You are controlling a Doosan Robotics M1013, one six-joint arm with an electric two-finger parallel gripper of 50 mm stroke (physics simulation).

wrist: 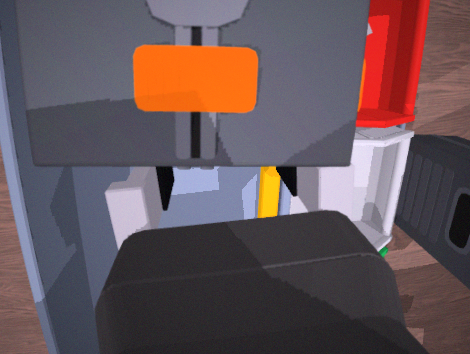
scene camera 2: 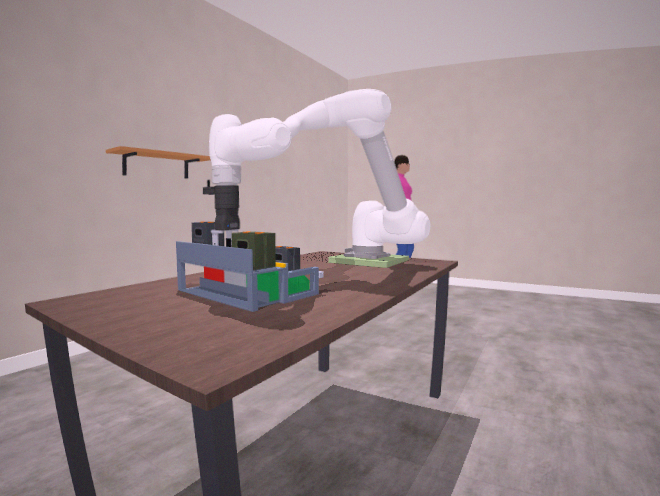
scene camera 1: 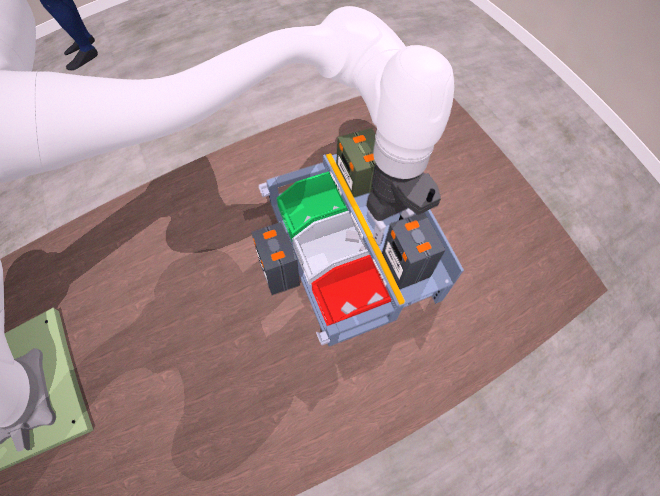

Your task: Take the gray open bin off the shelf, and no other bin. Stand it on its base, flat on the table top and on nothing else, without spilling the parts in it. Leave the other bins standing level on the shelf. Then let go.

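Frame: origin at the arm's base, x down, y ahead, z right, level; metres.
Seen in the pictures: arm's base, origin of its link: (scene camera 2: 367, 256) (scene camera 1: 18, 396).
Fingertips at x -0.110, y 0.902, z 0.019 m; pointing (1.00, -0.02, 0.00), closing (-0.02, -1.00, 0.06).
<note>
Offsets run from my fingertips to a thing's top centre.
The gray open bin {dz -0.060, dx +0.054, dy -0.078 m} (scene camera 1: 330, 246) (scene camera 2: 234, 278) (wrist: 380, 167) sits in the shelf (scene camera 1: 453, 262) (scene camera 2: 213, 254) between the green bin {dz -0.172, dx +0.054, dy -0.070 m} (scene camera 1: 315, 202) (scene camera 2: 267, 286) and the red bin {dz +0.052, dx +0.054, dy -0.083 m} (scene camera 1: 352, 285) (scene camera 2: 213, 274) (wrist: 400, 65). It looks level, with light parts inside in scene camera 1. My gripper (scene camera 1: 392, 221) (scene camera 2: 222, 240) (wrist: 223, 154) is open and empty. It points down low over the shelf's upper deck, behind the gray bin, between two cases. In the wrist view one finger is on the deck side and the other toward the gray bin; the dark case hides part of the fingers.
A dark case {dz +0.063, dx -0.089, dy +0.009 m} (scene camera 1: 426, 261) (scene camera 2: 202, 233) (wrist: 300, 100) stands on the deck close to my fingers. An olive case {dz -0.167, dx -0.062, dy +0.027 m} (scene camera 1: 354, 160) (scene camera 2: 261, 250) stands on my other side. A yellow bar {dz -0.057, dx +0.023, dy -0.027 m} (scene camera 1: 365, 229) (wrist: 269, 195) runs behind the bins. Another dark case {dz -0.072, dx +0.003, dy -0.213 m} (scene camera 1: 277, 266) (scene camera 2: 288, 257) (wrist: 435, 185) stands before the bins.
</note>
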